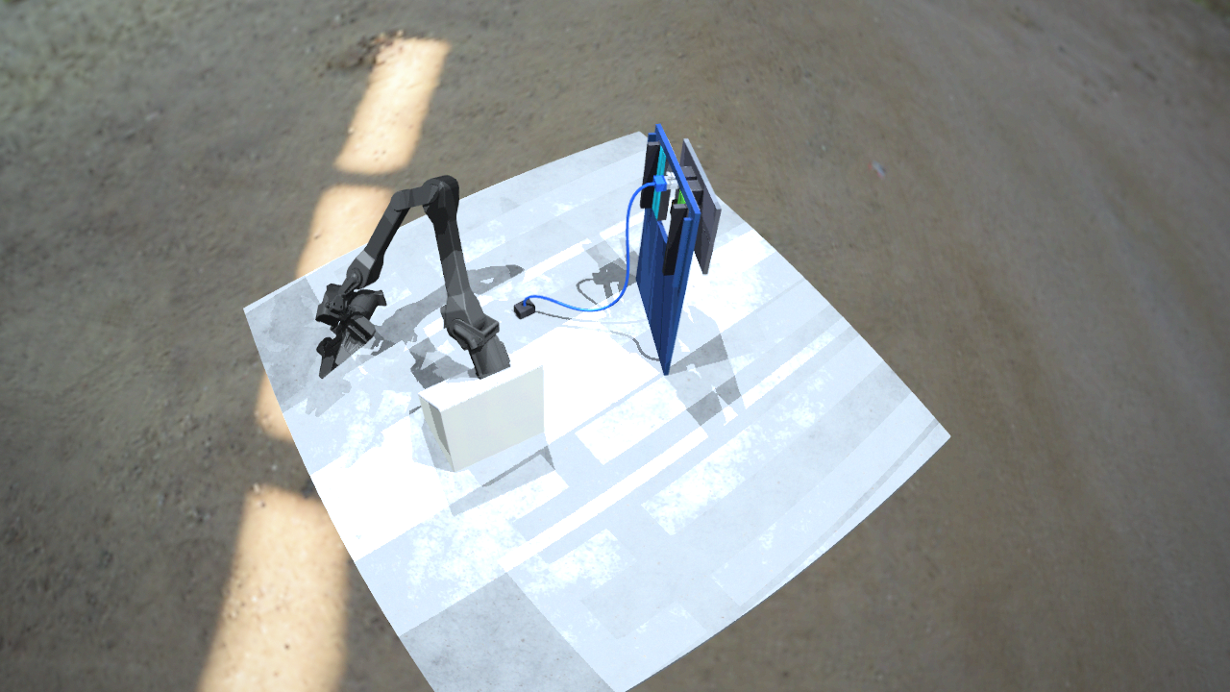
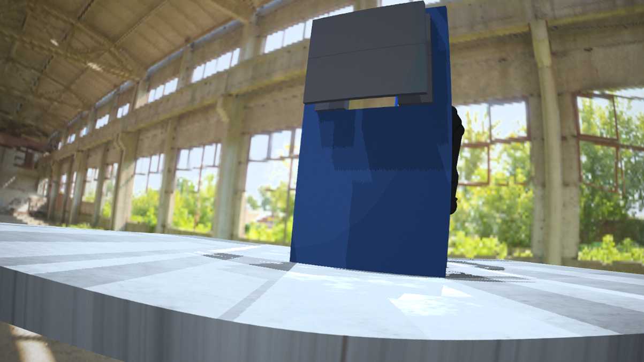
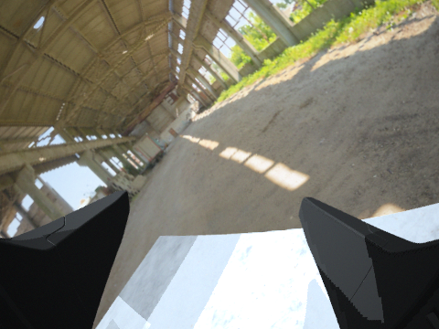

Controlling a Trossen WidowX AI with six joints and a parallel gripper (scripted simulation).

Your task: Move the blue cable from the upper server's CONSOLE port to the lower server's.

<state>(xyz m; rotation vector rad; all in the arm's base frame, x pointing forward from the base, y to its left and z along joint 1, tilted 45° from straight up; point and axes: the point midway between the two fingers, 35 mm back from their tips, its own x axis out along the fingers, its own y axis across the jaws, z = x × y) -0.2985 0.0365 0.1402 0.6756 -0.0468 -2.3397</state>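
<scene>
My gripper tip is now 75 cm short of the blue cable plug, 1 cm to the right of it and 21 cm below it. Round my gripper tip: black block 49 cm ahead, 14 cm to the left, 20 cm below.
</scene>
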